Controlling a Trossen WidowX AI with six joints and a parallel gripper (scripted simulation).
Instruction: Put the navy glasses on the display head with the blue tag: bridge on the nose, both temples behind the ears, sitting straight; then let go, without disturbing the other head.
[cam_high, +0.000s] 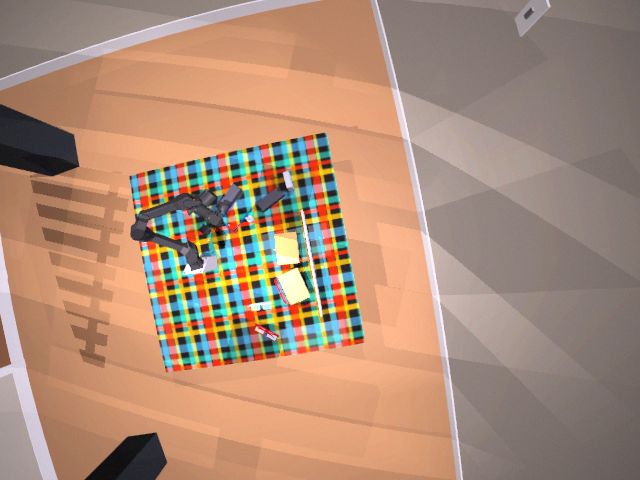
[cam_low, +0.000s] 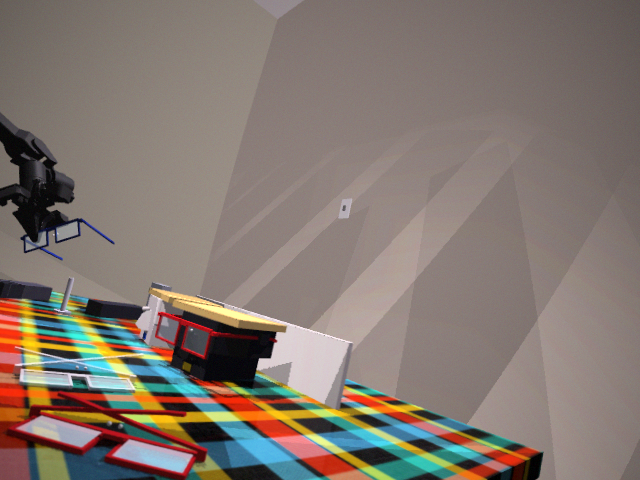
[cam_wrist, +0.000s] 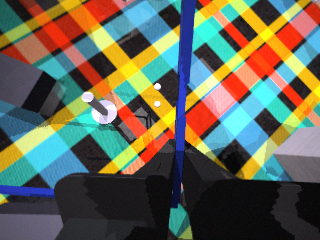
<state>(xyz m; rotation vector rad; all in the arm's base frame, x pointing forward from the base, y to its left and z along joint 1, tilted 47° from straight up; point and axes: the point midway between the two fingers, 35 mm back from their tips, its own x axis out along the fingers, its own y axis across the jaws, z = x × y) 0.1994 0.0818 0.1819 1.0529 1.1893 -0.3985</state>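
Now: the white display head 260 mm ahead of my gripper tip, 200 mm to the right of it and 90 mm below it. From my gripper tip the other things lie so: black display head (420 mm to the right, 250 mm ahead, 90 mm below); grey post (120 mm below, 100 mm ahead, 20 mm to the left); white upright panel (400 mm ahead, 320 mm to the right, 90 mm below).
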